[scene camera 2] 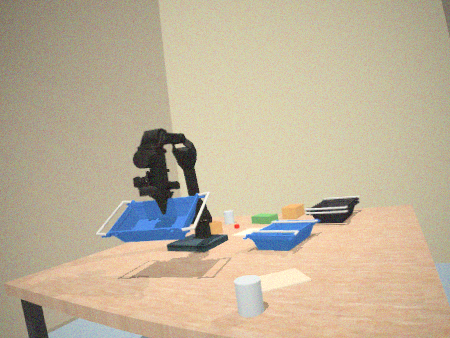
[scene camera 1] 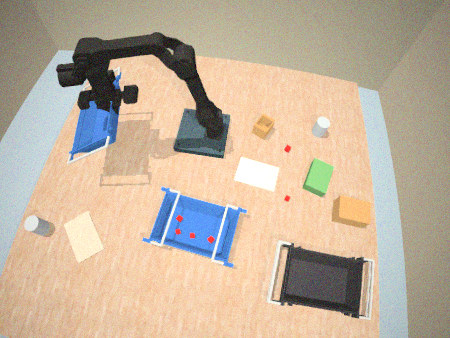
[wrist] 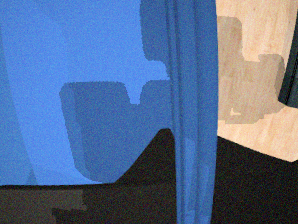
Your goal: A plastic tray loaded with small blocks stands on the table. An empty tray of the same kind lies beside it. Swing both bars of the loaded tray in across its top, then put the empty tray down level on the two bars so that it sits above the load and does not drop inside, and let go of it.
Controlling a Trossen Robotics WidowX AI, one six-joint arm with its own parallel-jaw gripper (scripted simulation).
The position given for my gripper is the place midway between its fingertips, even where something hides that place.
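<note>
Blue tray [scene camera 2: 143, 220] visible, also in scene camera 1 [scene camera 1: 96, 129] and in the wrist view [wrist: 91, 91]. Green block [scene camera 1: 317, 180] visible; it is out of frame in the wrist view. Orange box [scene camera 1: 346, 210] visible; in the wrist view this box is out of frame. My gripper [scene camera 1: 116, 113] is visible, also in scene camera 2 [scene camera 2: 164, 214] and in the wrist view [wrist: 176, 137].
</note>
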